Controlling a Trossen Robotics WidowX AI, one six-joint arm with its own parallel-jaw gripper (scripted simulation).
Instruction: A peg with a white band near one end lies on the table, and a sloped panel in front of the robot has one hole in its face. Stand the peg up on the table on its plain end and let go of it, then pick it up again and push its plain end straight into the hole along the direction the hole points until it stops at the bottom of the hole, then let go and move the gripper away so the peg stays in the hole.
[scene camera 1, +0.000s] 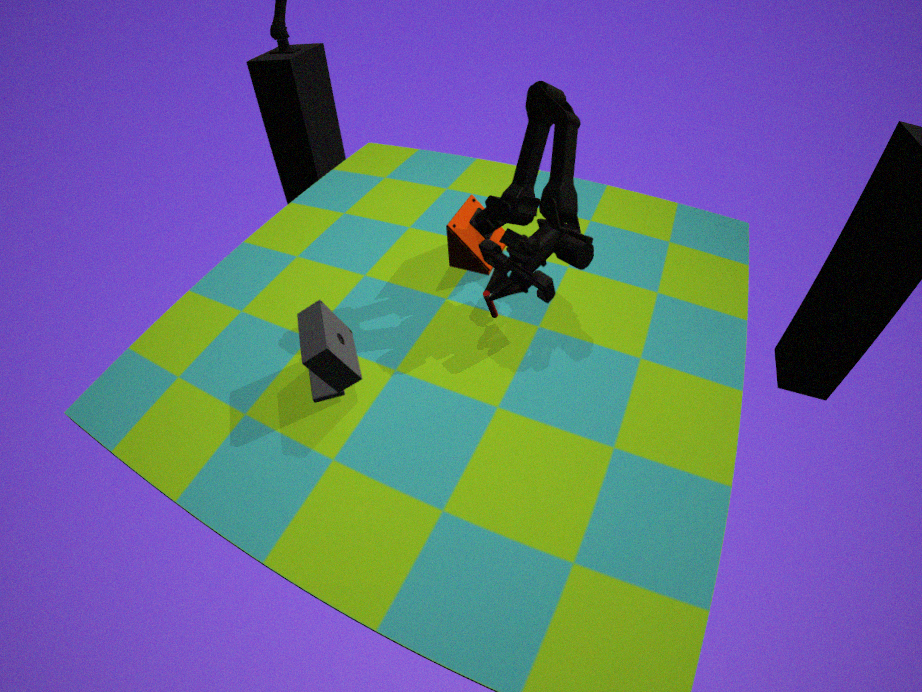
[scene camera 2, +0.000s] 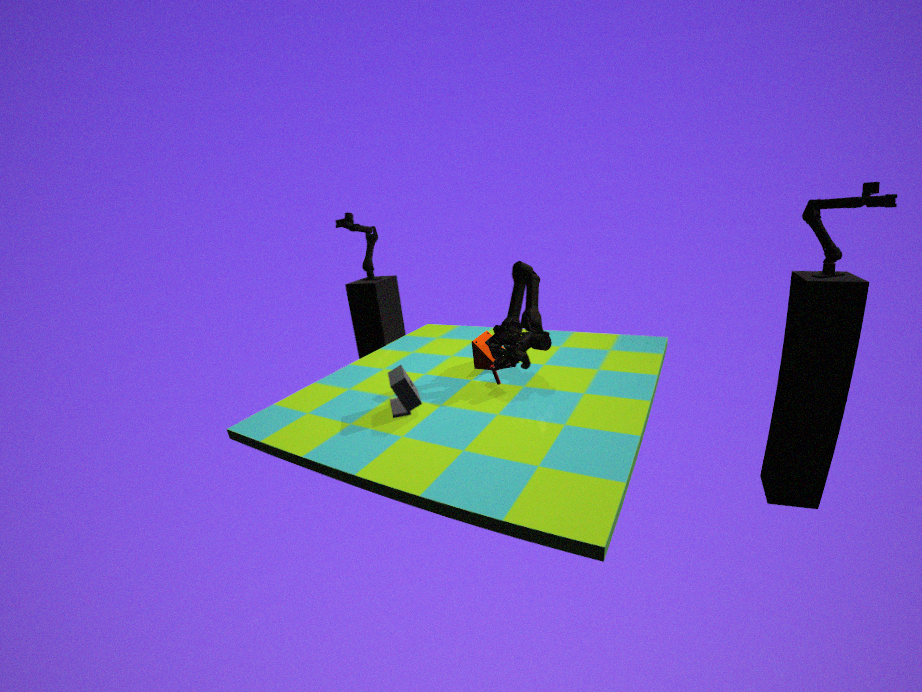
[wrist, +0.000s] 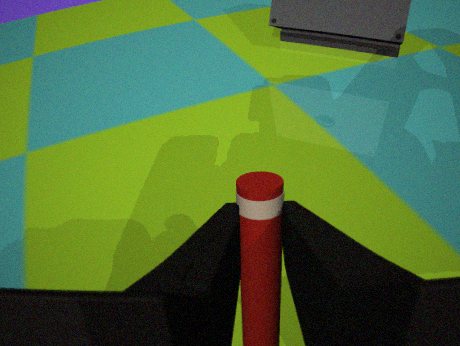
My gripper (scene camera 1: 487, 297) holds a red peg. Further things: a grey sloped panel (scene camera 1: 338, 366).
My gripper also shows in scene camera 2 (scene camera 2: 492, 368) and in the wrist view (wrist: 259, 215). The grey sloped panel is seen too in scene camera 2 (scene camera 2: 408, 396).
